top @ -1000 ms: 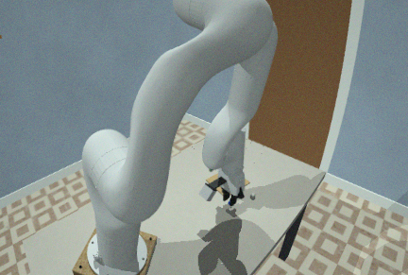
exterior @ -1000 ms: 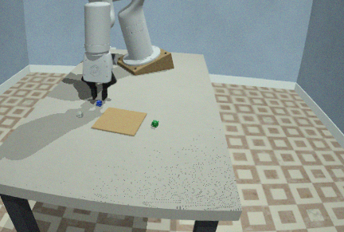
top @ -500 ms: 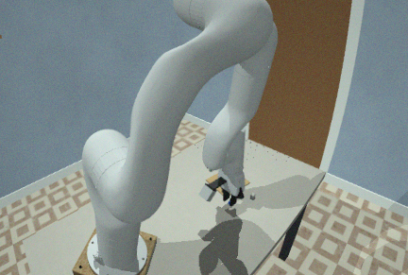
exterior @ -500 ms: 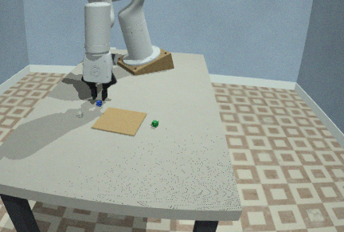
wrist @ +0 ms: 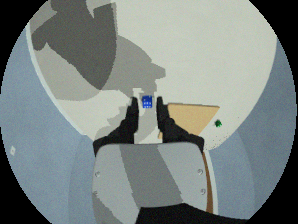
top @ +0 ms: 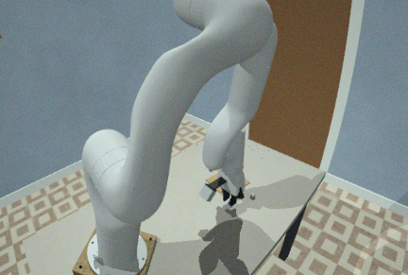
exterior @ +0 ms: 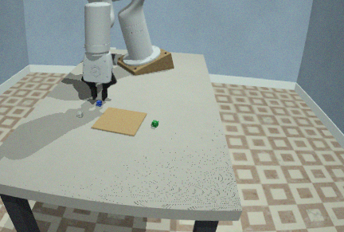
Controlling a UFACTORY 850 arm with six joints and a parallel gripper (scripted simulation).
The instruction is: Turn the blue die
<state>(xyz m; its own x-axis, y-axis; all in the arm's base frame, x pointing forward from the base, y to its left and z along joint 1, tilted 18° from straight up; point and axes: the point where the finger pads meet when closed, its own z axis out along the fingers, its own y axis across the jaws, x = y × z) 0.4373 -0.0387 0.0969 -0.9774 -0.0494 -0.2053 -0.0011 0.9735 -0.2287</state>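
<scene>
My gripper is now 3 cm above the blue die and 1 cm short of it. Round my hand: white die 10 cm ahead, 4 cm to the right, 3 cm below; green die 22 cm to the left, 10 cm ahead, 3 cm below; tan mat 10 cm to the left, 10 cm ahead, 4 cm below.
</scene>
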